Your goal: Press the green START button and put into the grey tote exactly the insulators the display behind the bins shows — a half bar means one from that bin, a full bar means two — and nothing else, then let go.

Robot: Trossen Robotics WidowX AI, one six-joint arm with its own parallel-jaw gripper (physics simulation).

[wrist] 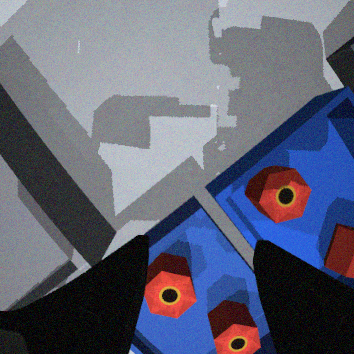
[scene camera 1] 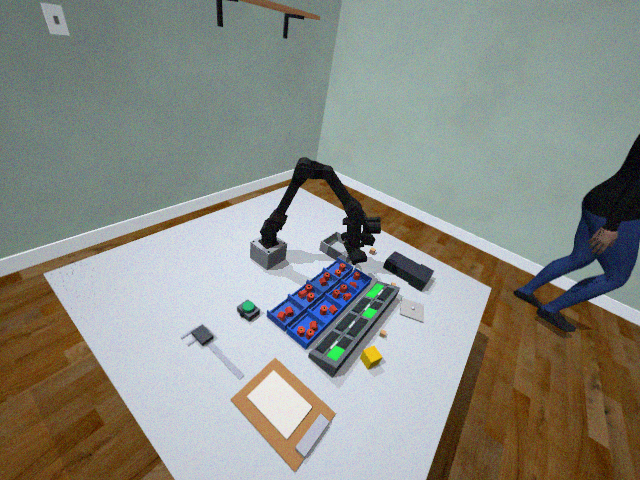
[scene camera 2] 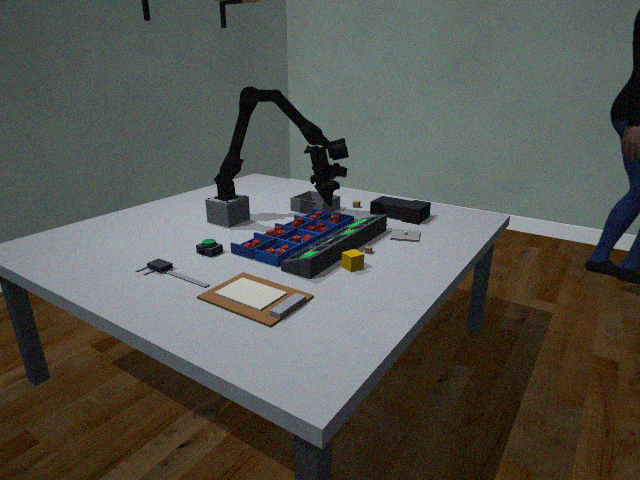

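My gripper (scene camera 1: 356, 259) (scene camera 2: 328, 203) (wrist: 201, 248) is partly open with nothing between its fingers, above the end bin nearest the grey tote (scene camera 1: 329, 252) (scene camera 2: 303, 205) (wrist: 50, 175). In the wrist view, two red insulators, one at the left (wrist: 184, 299) and one lower right (wrist: 229, 317), lie in that blue bin below the fingers. The neighbouring bin holds another insulator (wrist: 269, 192) and a tipped one (wrist: 342, 250). The display (scene camera 1: 324, 364) (scene camera 2: 297, 266) shows green patches at the far end, beside it and at the near end. The green START button (scene camera 1: 248, 305) (scene camera 2: 208, 241) stands left of the bins. The tote's inside is partly hidden.
A black box (scene camera 1: 408, 269) (scene camera 2: 400, 208) stands right of the tote. A yellow cube (scene camera 1: 371, 357) (scene camera 2: 352, 259) and a flat plate (scene camera 1: 412, 310) (scene camera 2: 405, 235) lie behind the display. A clipboard (scene camera 1: 253, 376) (scene camera 2: 209, 297) and a caliper-like tool (scene camera 1: 202, 334) (scene camera 2: 159, 265) lie on the table.
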